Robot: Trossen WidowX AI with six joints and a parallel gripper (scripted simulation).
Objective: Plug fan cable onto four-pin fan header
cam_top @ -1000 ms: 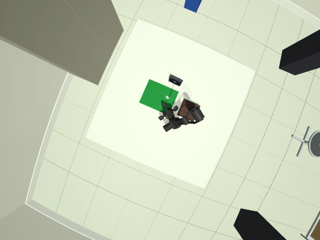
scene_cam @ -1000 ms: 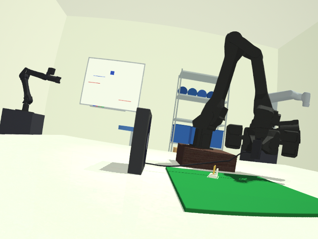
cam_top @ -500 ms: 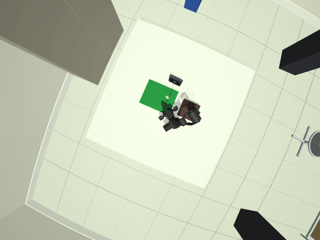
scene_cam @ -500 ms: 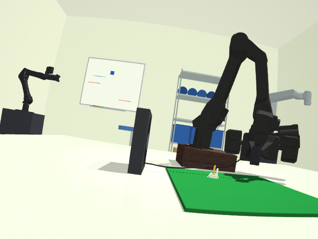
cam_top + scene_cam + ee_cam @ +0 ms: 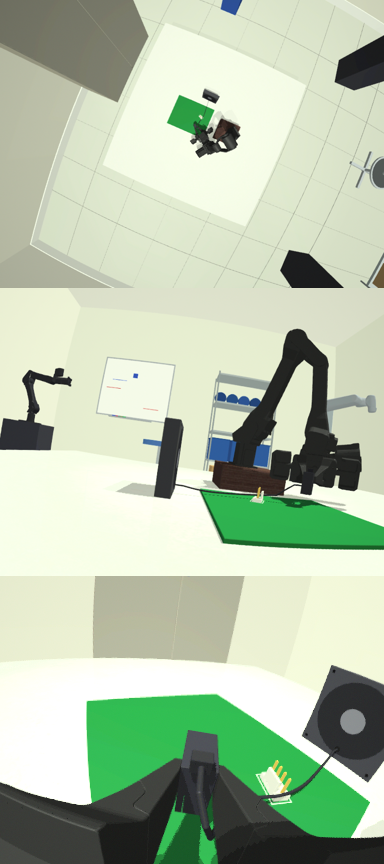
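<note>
My gripper tip is now 60 mm short of the green board, 70 mm to the left of it and 70 mm above it. The rest, counted from my gripper tip: white four-pin fan header 20 mm behind, 90 mm to the right, 50 mm below; then black plug 10 mm below; then black fan 40 mm behind, 240 mm to the right, 10 mm above.
</note>
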